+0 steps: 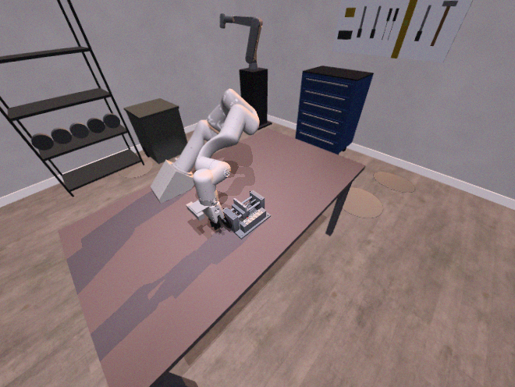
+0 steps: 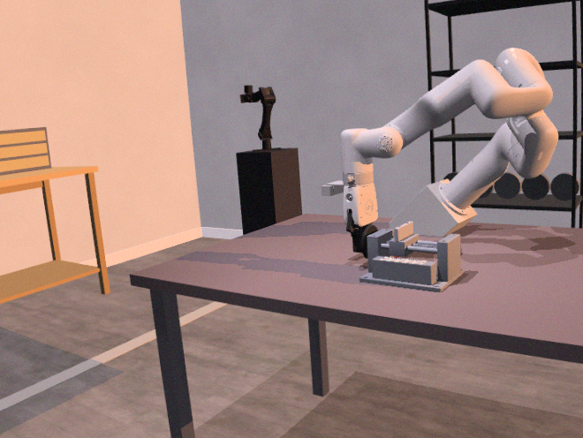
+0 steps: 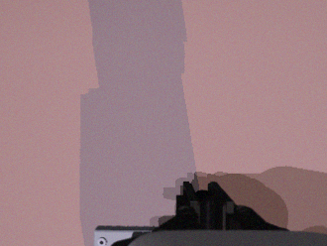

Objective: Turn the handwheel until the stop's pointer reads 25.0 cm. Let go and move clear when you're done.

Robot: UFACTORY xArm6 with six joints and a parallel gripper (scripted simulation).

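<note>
Now: the sliding stop block 13 cm to the left of my hand, 4 cm ahead of it and 3 cm above it. The rest, counted from my hand: black handwheel (2 cm to the left, 1 cm ahead).
</note>
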